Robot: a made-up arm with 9 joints.
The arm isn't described. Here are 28 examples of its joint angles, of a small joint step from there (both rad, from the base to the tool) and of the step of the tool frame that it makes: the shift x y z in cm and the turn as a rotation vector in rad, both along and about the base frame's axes.
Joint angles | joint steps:
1: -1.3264 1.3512 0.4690 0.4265 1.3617 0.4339 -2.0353 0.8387 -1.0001 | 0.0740 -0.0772 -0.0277 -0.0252 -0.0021 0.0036 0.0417 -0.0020 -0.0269
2: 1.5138 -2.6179 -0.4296 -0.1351 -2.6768 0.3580 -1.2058 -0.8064 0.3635 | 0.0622 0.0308 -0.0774 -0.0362 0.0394 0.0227 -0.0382 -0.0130 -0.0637
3: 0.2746 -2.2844 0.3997 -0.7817 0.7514 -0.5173 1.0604 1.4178 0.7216 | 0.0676 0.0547 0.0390 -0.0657 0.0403 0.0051 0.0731 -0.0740 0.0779
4: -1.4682 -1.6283 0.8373 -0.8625 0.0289 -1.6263 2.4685 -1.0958 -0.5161 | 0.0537 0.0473 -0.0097 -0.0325 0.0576 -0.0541 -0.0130 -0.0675 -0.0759
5: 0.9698 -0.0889 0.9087 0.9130 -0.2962 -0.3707 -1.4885 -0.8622 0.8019 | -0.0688 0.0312 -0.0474 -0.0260 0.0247 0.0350 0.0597 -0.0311 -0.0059
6: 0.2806 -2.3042 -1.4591 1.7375 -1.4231 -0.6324 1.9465 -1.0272 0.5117 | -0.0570 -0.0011 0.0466 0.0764 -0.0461 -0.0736 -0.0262 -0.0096 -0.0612
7: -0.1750 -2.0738 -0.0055 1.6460 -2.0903 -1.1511 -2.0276 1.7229 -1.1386 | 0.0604 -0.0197 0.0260 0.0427 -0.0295 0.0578 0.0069 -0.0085 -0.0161
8: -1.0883 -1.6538 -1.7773 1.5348 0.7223 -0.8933 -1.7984 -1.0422 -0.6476 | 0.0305 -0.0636 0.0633 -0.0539 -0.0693 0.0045 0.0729 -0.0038 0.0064
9: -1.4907 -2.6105 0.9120 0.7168 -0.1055 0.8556 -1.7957 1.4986 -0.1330 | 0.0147 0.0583 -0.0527 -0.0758 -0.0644 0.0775 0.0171 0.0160 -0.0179
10: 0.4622 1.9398 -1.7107 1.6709 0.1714 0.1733 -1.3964 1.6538 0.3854 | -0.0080 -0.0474 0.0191 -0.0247 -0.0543 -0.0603 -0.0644 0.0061 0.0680
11: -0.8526 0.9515 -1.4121 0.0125 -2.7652 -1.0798 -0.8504 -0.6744 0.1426 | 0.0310 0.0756 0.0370 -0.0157 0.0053 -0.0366 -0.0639 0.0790 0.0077
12: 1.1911 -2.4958 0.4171 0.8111 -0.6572 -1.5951 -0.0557 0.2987 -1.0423 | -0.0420 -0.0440 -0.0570 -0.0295 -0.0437 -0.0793 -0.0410 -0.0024 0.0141
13: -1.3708 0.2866 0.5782 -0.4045 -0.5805 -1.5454 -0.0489 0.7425 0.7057 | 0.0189 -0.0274 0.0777 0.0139 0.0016 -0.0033 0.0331 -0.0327 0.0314
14: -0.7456 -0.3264 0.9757 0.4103 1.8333 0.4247 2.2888 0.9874 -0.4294 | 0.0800 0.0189 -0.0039 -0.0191 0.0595 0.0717 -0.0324 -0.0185 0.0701
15: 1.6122 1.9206 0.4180 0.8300 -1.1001 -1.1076 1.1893 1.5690 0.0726 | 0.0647 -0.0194 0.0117 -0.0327 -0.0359 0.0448 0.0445 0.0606 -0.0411
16: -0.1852 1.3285 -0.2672 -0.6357 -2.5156 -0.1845 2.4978 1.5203 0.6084 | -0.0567 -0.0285 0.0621 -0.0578 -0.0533 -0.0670 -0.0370 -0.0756 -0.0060
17: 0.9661 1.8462 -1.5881 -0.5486 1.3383 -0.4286 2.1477 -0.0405 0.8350 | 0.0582 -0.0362 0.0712 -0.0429 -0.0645 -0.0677 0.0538 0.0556 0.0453
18: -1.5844 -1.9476 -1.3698 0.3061 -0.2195 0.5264 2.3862 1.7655 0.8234 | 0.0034 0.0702 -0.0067 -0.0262 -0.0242 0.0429 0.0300 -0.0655 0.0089
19: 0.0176 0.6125 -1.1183 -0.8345 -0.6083 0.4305 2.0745 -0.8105 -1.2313 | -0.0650 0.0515 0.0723 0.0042 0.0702 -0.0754 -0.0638 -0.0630 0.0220
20: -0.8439 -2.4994 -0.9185 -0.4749 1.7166 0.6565 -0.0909 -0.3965 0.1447 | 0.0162 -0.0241 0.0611 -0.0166 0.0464 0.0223 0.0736 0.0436 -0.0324
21: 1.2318 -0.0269 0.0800 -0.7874 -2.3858 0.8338 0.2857 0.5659 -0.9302 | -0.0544 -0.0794 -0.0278 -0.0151 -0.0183 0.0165 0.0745 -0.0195 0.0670
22: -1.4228 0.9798 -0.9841 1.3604 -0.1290 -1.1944 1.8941 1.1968 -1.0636 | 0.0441 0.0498 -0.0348 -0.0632 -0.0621 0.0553 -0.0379 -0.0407 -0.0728
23: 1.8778 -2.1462 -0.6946 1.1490 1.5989 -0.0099 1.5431 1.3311 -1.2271 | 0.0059 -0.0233 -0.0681 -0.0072 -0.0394 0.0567 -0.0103 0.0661 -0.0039
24: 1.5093 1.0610 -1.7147 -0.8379 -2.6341 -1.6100 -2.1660 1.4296 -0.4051 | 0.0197 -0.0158 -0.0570 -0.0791 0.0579 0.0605 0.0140 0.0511 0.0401
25: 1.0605 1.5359 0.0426 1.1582 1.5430 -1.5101 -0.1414 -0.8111 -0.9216 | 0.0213 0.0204 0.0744 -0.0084 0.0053 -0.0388 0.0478 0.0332 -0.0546
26: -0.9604 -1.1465 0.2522 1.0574 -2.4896 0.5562 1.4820 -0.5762 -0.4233 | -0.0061 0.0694 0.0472 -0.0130 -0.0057 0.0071 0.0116 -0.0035 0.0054
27: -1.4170 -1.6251 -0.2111 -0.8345 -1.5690 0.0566 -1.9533 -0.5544 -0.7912 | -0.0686 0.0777 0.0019 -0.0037 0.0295 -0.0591 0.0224 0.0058 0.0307
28: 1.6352 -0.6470 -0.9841 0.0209 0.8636 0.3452 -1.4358 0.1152 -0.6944 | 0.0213 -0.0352 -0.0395 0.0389 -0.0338 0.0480 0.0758 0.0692 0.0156
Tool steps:
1: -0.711 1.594 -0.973 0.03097 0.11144 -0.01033
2: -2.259 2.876 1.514 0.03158 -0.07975 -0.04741
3: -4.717 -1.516 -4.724 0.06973 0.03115 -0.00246
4: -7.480 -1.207 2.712 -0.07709 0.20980 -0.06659
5: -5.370 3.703 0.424 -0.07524 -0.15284 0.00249
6: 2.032 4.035 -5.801 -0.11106 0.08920 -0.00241
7: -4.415 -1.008 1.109 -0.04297 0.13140 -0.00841
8: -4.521 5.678 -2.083 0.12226 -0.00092 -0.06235
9: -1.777 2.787 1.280 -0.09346 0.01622 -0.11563
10: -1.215 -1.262 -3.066 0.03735 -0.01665 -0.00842
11: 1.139 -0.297 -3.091 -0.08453 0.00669 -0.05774
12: 2.379 6.896 2.432 0.08460 0.00509 -0.05210
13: -2.569 -0.790 1.954 -0.04502 0.01730 0.08769
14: -0.721 0.064 -1.218 -0.04145 0.03284 0.00838
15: -1.039 -1.104 3.716 0.06528 0.06357 -0.12561
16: -3.039 -2.158 3.999 -0.00874 -0.14418 0.01489
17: 2.343 3.675 -6.661 -0.04983 0.18842 0.02831
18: 3.137 -0.352 -4.130 0.01114 -0.08592 0.05629
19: 6.936 -0.334 13.227 -0.02467 -0.16122 -0.09750
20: 4.853 -0.130 2.912 0.03635 0.06003 0.01378
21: 4.684 3.349 1.885 0.02130 0.10005 -0.10092
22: 10.641 -1.373 -2.549 0.04340 -0.19009 0.05624
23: 3.012 2.513 -1.361 0.04530 -0.03781 0.03054
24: -2.716 -5.031 1.341 0.05511 0.06527 0.09890
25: -0.333 -1.178 1.603 -0.00345 -0.01395 0.01898
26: -6.217 -2.469 4.210 0.02113 -0.07551 -0.02127
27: -11.853 4.071 2.406 -0.08084 -0.12043 -0.09744
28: 5.834 2.193 6.369 -0.00866 0.16416 -0.09013
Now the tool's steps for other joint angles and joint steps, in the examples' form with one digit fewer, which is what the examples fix.
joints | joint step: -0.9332 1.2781 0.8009 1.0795 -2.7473 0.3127 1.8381 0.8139 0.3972 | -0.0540 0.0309 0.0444 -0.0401 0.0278 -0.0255 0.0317 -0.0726 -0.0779
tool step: -5.09 -1.83 0.95 0.0317 -0.1658 0.0810
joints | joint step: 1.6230 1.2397 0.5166 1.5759 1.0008 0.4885 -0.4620 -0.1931 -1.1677 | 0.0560 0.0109 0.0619 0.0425 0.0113 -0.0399 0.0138 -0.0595 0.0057
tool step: 4.40 -4.73 3.55 0.0371 0.0688 -0.0066
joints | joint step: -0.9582 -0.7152 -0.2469 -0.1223 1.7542 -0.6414 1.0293 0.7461 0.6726 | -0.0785 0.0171 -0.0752 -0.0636 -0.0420 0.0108 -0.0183 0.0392 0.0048
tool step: -0.99 2.16 0.30 -0.0800 -0.1577 0.0165
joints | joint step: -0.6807 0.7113 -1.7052 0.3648 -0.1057 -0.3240 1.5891 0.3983 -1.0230 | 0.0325 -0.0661 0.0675 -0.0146 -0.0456 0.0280 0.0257 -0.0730 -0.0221
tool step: -0.27 2.50 -7.30 0.0851 0.1494 0.1315
